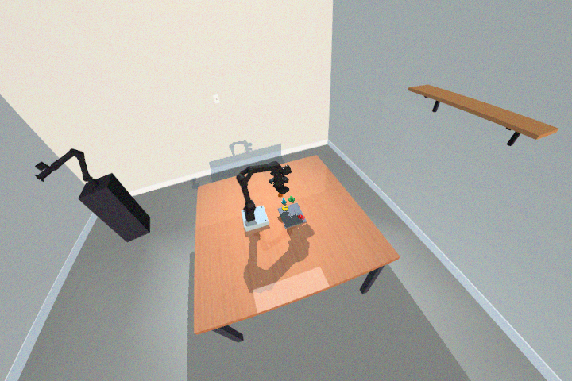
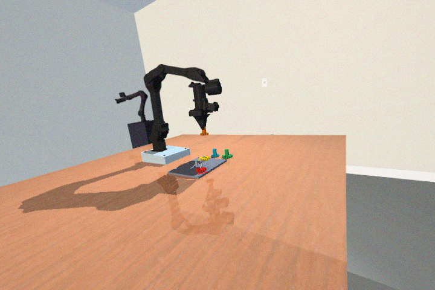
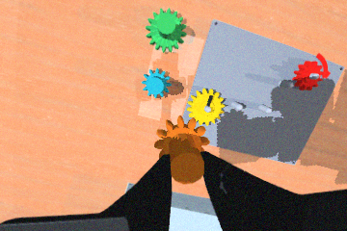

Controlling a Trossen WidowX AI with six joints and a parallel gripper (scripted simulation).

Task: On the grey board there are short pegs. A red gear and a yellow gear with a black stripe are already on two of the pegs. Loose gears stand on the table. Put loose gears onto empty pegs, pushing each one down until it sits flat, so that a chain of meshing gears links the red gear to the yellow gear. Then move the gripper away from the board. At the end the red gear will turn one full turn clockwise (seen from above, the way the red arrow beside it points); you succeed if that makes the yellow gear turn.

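Now: the red gear 60 mm ahead of my gripper tip, 190 mm to the right of it and 130 mm below it. Also, from my gripper tip: teal gear: 30 mm ahead, 30 mm to the left, 130 mm below; then yellow gear: 10 mm ahead, 40 mm to the right, 130 mm below; then orange gear: 10 mm below.
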